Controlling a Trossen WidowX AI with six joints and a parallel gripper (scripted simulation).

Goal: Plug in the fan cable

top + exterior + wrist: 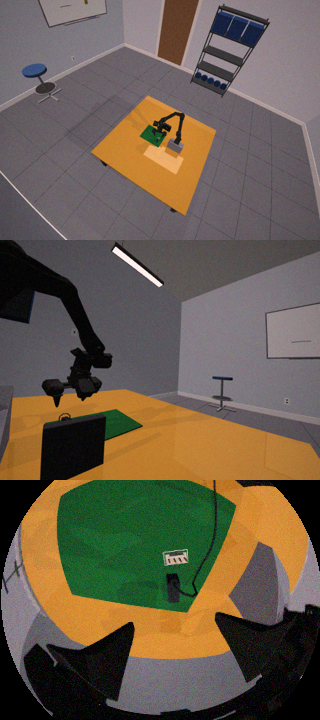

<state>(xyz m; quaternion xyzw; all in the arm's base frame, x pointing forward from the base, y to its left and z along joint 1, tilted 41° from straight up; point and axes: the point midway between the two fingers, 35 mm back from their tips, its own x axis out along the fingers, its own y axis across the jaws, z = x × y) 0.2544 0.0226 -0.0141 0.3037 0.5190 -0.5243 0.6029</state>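
Now: gripper tip 70 mm above the dark fan plug, 10 mm to the right of it and 10 mm past it. Round my gripper tip: black fan (230 mm to the right, 30 mm below, 20 mm behind); green board (110 mm below, 80 mm ahead, 40 mm to the right).
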